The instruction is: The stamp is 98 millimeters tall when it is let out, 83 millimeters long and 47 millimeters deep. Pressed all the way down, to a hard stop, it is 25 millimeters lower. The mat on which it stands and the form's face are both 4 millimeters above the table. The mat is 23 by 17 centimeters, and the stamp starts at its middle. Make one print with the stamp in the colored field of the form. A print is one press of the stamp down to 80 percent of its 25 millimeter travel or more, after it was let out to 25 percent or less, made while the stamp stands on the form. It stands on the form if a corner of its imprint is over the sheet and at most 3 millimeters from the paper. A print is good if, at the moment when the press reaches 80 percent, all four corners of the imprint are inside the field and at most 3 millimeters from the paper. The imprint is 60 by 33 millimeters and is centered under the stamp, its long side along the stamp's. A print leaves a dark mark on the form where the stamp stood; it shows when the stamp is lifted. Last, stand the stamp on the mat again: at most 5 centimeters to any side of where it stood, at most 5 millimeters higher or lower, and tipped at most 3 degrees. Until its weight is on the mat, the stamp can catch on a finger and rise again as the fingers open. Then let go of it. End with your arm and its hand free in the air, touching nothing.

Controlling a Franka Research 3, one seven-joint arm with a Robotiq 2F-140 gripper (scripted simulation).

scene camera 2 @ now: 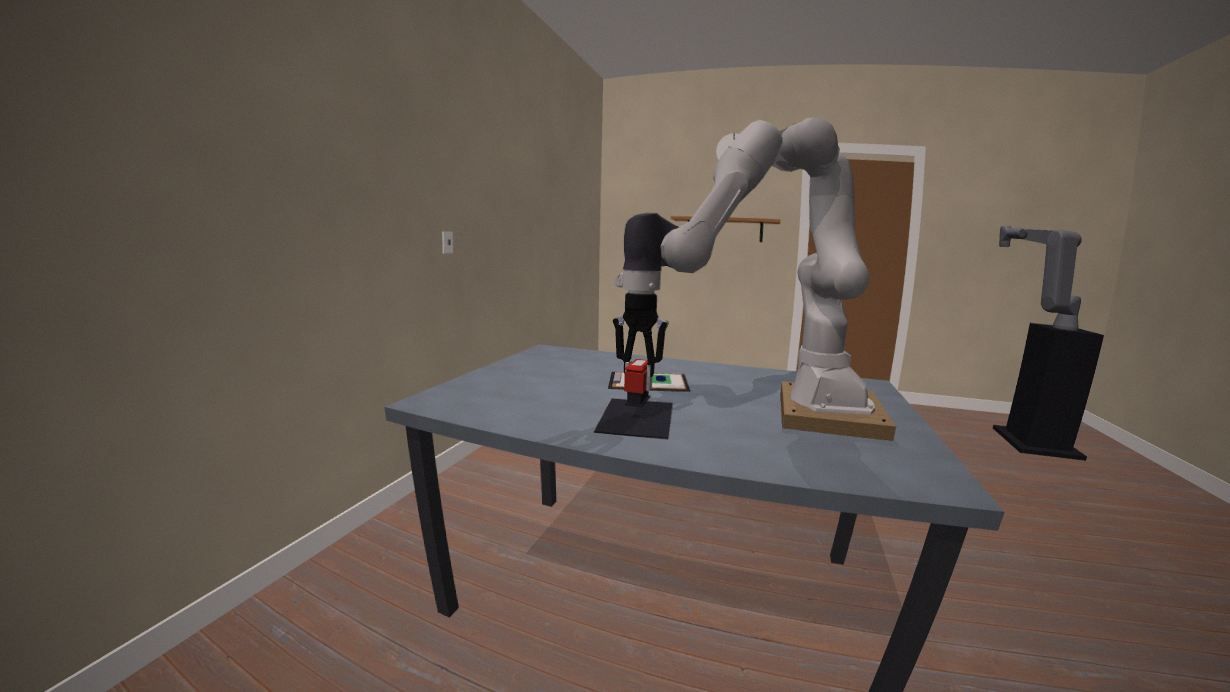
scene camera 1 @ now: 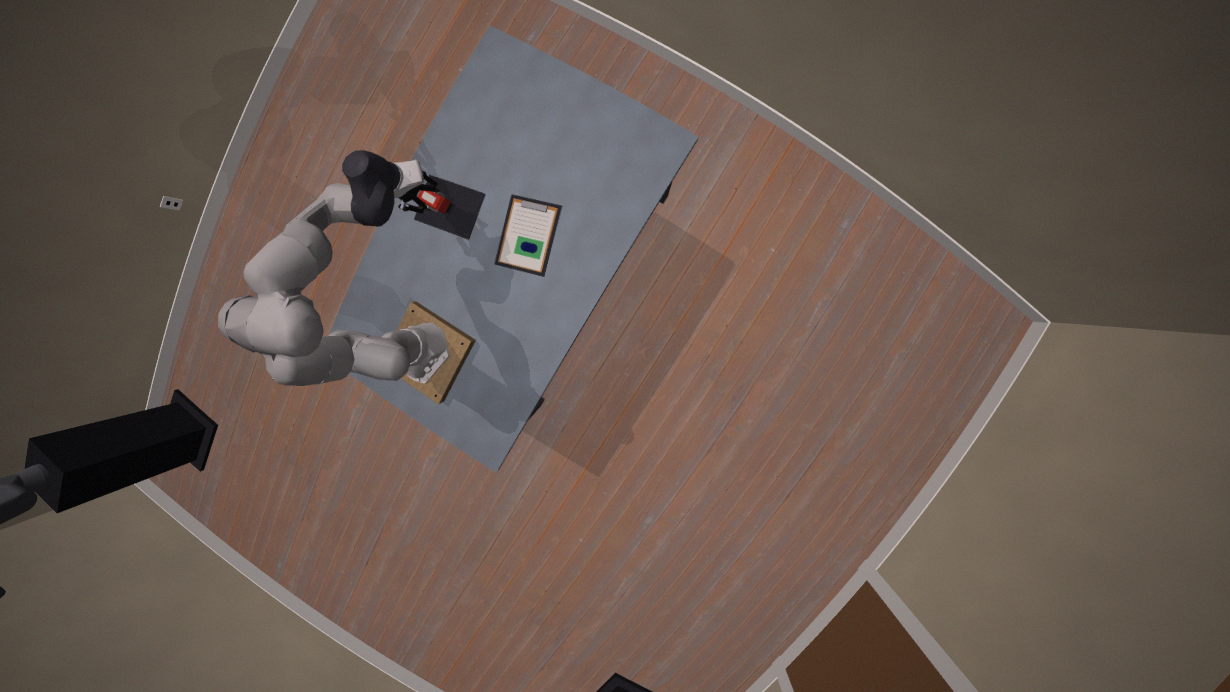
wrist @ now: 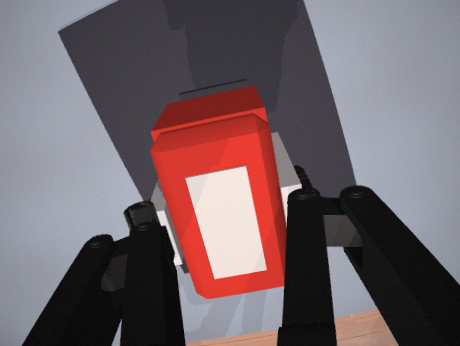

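Clipboard, dark mat, red stamp: visible. Gripper: visible, wrist view included.
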